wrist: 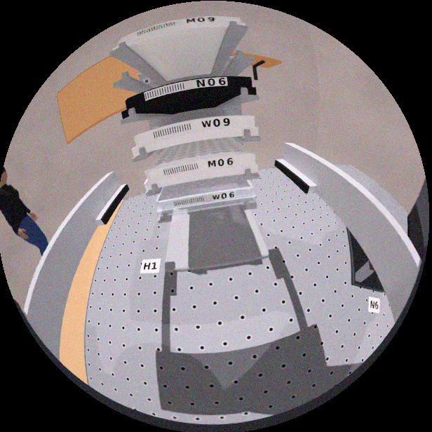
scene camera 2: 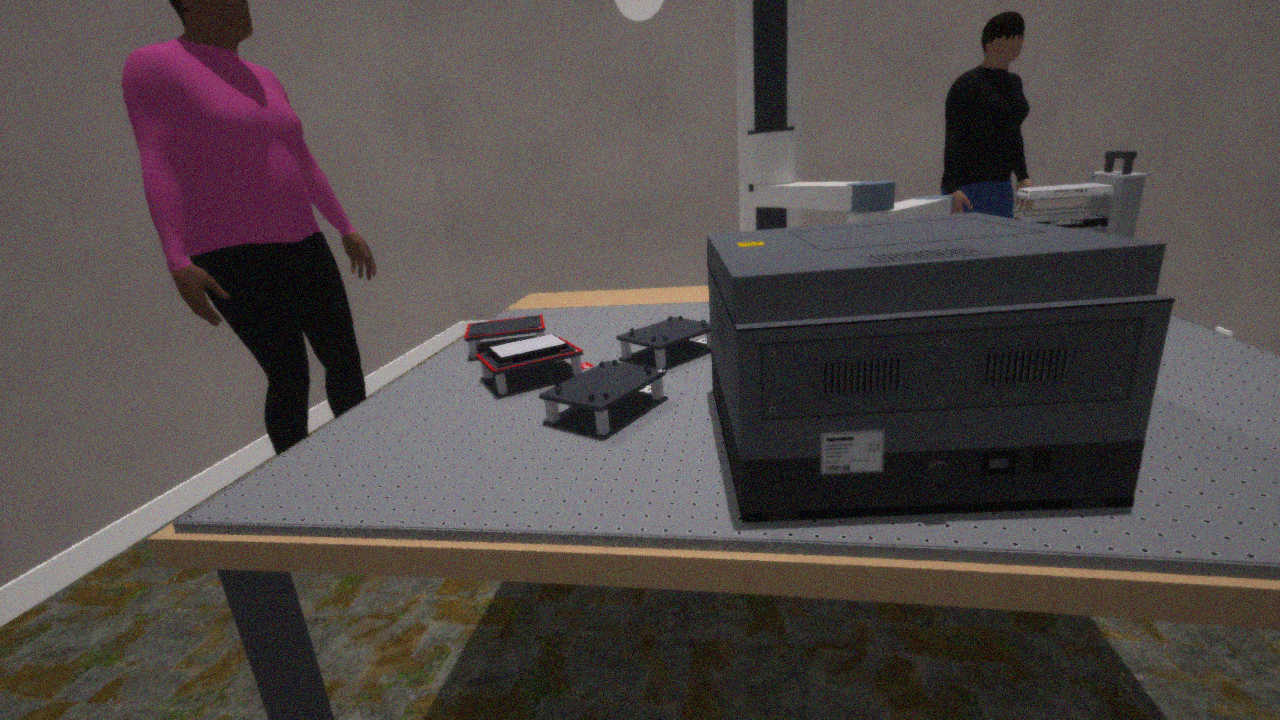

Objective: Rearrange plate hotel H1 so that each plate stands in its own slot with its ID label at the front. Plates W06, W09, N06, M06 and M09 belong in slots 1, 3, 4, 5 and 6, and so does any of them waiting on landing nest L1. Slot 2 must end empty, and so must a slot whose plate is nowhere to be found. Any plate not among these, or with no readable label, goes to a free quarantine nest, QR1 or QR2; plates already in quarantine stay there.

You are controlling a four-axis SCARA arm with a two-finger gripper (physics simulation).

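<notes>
Plate hotel H1 (wrist: 177, 245) (scene camera 2: 1126, 201) stands ahead of my gripper (wrist: 196, 160), which is open and empty, one finger on each side. From the bottom up, front labels read W06 (wrist: 220, 196), M06 (wrist: 220, 163), W09 (wrist: 215, 123) and N06 (wrist: 210, 83); above an empty pair of supports is M09 (wrist: 200, 21). W06 is clear, N06 black, the others white. M06 sits in the second slot. In scene camera 2, a red-rimmed nest (scene camera 2: 573, 350) holds a white-topped plate (scene camera 2: 529, 346); another red-rimmed nest (scene camera 2: 505, 328) is behind it. The gripper is hidden there.
Two dark nests (scene camera 2: 604, 385) (scene camera 2: 666, 332) stand beside the red-rimmed ones. A large dark instrument (scene camera 2: 939, 358) stands on the perforated table top (scene camera 2: 402, 483) and hides much behind it. A tag N6 (wrist: 374, 304) is at right in the wrist view. Two people stand near the table.
</notes>
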